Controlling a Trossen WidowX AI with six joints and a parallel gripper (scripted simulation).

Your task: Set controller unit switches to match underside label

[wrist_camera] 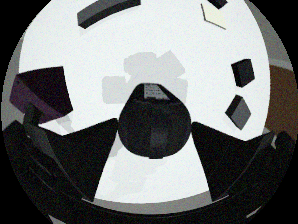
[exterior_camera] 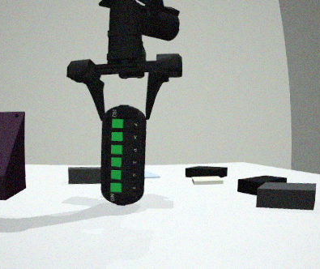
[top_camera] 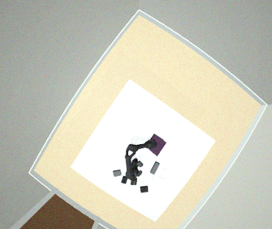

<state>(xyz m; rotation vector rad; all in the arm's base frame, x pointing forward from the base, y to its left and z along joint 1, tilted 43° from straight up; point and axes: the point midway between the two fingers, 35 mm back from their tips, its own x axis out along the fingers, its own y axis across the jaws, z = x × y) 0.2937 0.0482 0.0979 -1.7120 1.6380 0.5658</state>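
My gripper tip is 24 cm to the right of the grey block, 12 cm above it and 8 cm past it. The rest, counted from my gripper tip: black block (27 cm ahead, 12 cm below, 6 cm to the left); cream plate (22 cm to the left, 19 cm ahead, 13 cm below); light blue piece (38 cm to the left, 13 cm below, 2 cm ahead).
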